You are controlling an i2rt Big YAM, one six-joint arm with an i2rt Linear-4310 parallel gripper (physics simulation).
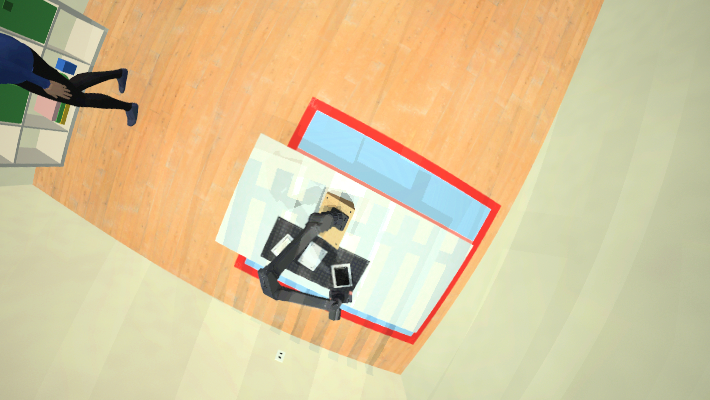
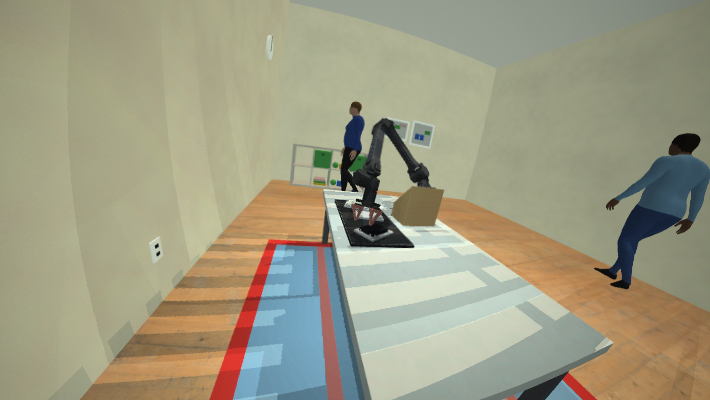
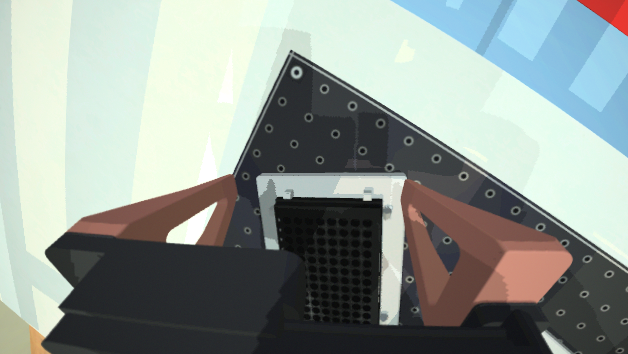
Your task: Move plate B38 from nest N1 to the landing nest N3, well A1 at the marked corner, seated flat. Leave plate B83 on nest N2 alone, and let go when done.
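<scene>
A black plate with rows of wells [image 1: 342, 275] [image 2: 372, 230] [image 3: 345, 270] sits inside a white nest [image 1: 334, 276] [image 2: 376, 239] [image 3: 392, 280] at one end of the black perforated board [image 1: 358, 260] [image 3: 330, 120]. It looks flat, its upper edge beside two small tabs. Its label and marked corner cannot be read. The middle nest area [image 1: 312, 256] and the far one [image 1: 283, 245] look white; whether they hold plates is unclear. My gripper [image 2: 365, 222] [image 3: 317, 186] is open and empty. Its brown fingers stand apart above the black plate's nest, one towards each side. The gripper body hides the plate's lower part.
A tan block [image 1: 345, 237] [image 2: 422, 207] stands beside the board, near the arm base, on the pale table [image 1: 410, 270] [image 2: 425, 310]. A red-bordered blue floor area lies under the table. A person in dark blue [image 1: 15, 60] [image 2: 354, 132] and another in light blue [image 2: 665, 185] stand away from the table.
</scene>
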